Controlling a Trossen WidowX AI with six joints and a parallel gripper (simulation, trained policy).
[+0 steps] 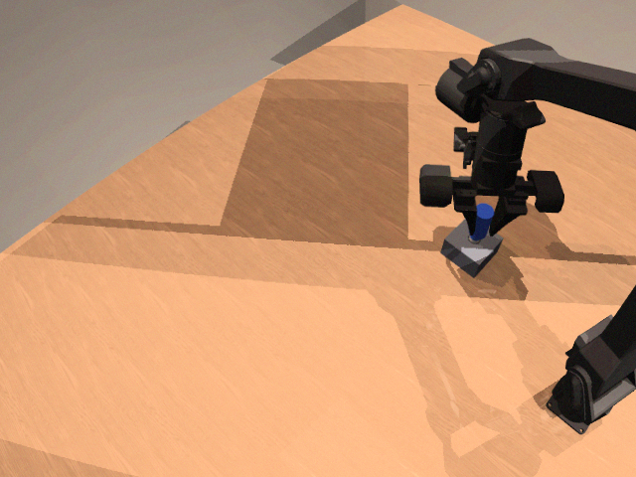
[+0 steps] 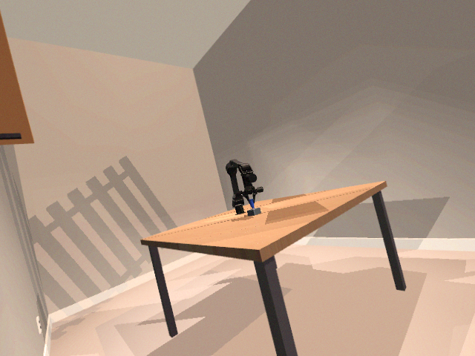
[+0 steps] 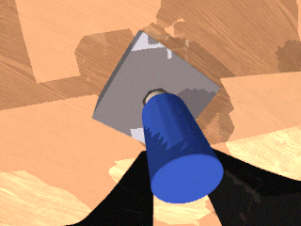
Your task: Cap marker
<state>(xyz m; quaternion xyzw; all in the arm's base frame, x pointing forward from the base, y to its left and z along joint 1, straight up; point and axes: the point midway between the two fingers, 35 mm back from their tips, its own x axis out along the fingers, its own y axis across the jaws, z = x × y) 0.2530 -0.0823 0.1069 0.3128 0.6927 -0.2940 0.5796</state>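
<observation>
Right now the blue cap is 1 cm to the right of my gripper tip, 1 cm ahead of it and 1 cm above it. The rest, counted from my gripper tip: grey holder block: 5 cm below, 1 cm to the right, 1 cm ahead.
</observation>
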